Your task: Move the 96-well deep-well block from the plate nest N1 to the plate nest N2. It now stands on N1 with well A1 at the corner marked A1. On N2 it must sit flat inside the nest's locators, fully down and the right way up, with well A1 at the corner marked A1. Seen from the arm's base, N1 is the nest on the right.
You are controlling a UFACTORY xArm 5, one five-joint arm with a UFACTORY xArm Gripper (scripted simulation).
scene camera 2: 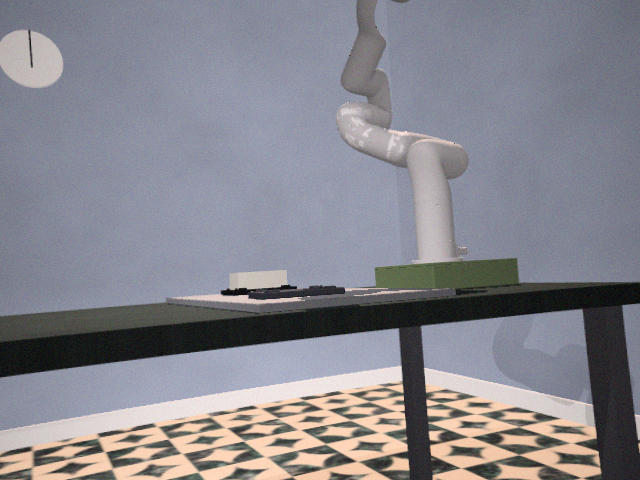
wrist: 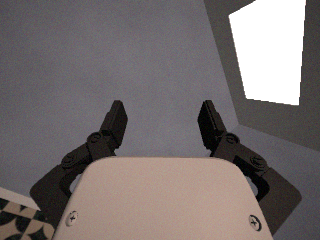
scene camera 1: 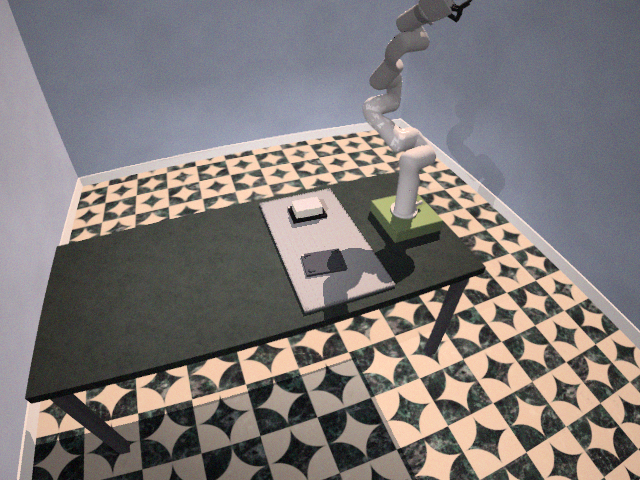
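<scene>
Dark nest N2 [scene camera 2: 288, 293], [scene camera 1: 319, 273]: same spot.
</scene>
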